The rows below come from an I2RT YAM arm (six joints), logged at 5 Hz.
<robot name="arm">
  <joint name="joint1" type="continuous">
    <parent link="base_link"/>
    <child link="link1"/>
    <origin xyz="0 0 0.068"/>
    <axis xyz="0 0 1"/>
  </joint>
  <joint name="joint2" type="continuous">
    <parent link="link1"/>
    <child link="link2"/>
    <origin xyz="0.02 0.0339 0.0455"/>
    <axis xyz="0 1 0"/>
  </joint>
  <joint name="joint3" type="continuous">
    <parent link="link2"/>
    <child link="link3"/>
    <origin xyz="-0.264 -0.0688 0"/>
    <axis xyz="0 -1 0"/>
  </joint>
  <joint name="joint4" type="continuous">
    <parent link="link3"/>
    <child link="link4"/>
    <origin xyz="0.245 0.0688 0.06"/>
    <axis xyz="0 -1 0"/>
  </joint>
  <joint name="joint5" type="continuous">
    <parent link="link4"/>
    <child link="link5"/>
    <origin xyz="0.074 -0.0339 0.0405"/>
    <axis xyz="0 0 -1"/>
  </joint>
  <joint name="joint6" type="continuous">
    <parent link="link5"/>
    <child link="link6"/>
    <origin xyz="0.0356 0 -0.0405"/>
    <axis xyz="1 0 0"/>
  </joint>
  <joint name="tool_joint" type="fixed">
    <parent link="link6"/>
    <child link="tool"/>
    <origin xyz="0 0 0" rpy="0 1.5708 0"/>
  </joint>
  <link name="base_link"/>
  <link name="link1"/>
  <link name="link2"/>
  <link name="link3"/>
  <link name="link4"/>
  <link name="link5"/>
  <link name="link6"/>
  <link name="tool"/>
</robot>
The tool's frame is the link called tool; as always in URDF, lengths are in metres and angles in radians. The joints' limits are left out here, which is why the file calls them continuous.
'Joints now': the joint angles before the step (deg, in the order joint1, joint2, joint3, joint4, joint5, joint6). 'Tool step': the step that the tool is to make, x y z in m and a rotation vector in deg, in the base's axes. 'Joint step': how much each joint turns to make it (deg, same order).
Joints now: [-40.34 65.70 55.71 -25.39 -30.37 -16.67]
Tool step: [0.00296 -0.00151 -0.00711 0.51 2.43 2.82]
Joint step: [-0.01 1.78 0.60 -2.61 -1.54 -3.10]
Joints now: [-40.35 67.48 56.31 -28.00 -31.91 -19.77]
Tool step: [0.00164 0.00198 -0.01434 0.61 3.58 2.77]
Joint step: [0.53 1.39 -0.91 -2.63 -0.45 -3.38]
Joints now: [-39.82 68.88 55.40 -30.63 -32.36 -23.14]
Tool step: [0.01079 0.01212 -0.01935 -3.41 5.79 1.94]
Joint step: [4.43 1.57 -1.96 -0.41 6.21 -2.91]
